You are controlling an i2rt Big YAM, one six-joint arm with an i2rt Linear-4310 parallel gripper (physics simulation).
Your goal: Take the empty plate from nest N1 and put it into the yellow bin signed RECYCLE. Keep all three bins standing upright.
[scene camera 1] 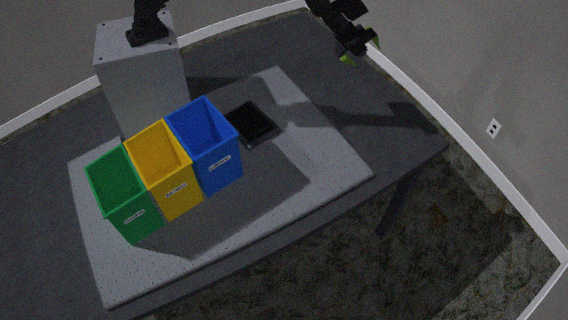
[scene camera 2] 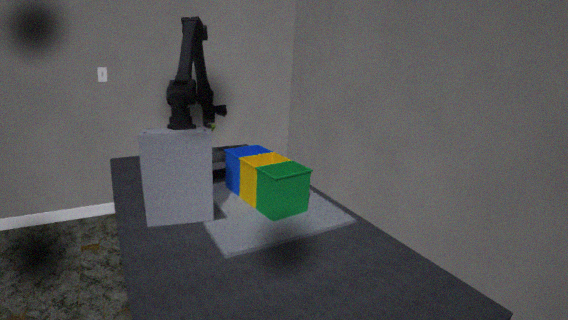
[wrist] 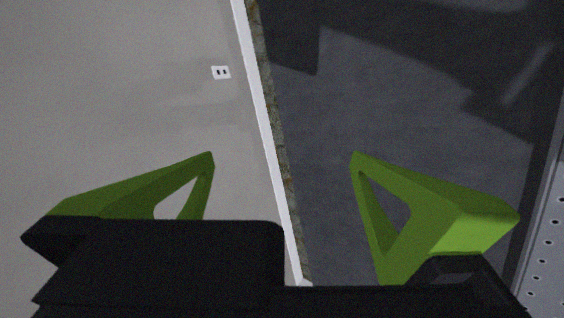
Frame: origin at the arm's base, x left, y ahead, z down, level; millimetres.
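Seen in the pictures: gripper, fingertip midpoint: (scene camera 1: 368,57) (scene camera 2: 210,125) (wrist: 282,158); arm's base at its link origin: (scene camera 1: 146,35) (scene camera 2: 181,128).
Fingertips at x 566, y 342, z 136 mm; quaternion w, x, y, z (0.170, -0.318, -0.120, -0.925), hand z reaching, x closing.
Observation:
Pixels of each thing's top centre, then the offset from my fingertips to it. Level surfaces: height alone.
- yellow bin at its top centre: (scene camera 1: 155,151) (scene camera 2: 265,158) dy -25, dx -683, dz -4 mm
- blue bin at its top centre: (scene camera 1: 198,125) (scene camera 2: 248,150) dy -33, dx -551, dz -4 mm
- green bin at its top centre: (scene camera 1: 112,178) (scene camera 2: 284,168) dy -17, dx -816, dz -4 mm
- black square holder at its top centre: (scene camera 1: 249,119) (scene camera 2: 220,172) dy -98, dx -377, dz +150 mm
- pale perforated board at its surface level: dz +176 mm
- dark table at its surface level: dz +189 mm
The yellow bin (scene camera 1: 181,201) (scene camera 2: 248,182) stands upright between the blue bin (scene camera 1: 220,176) (scene camera 2: 232,172) and the green bin (scene camera 1: 137,227) (scene camera 2: 285,196), which also stand upright. The bins carry white signs, too blurred to read. A black square holder (scene camera 1: 251,123) with a dark rim lies beside the blue bin in scene camera 1. I cannot tell whether it is nest N1 or whether the plate is in it. My gripper (scene camera 1: 367,56) (wrist: 282,158) is open and empty, high up and away from the bins and the holder. Its green fingers are spread wide in the wrist view.
The bins stand on a pale perforated board (scene camera 1: 340,162) (scene camera 2: 235,242) (wrist: 549,260) on a dark table (scene camera 1: 415,145) (scene camera 2: 350,280) (wrist: 320,230). A tall grey pedestal (scene camera 1: 145,90) (scene camera 2: 177,180) carries the arm beside the board. A wall rises beyond the table.

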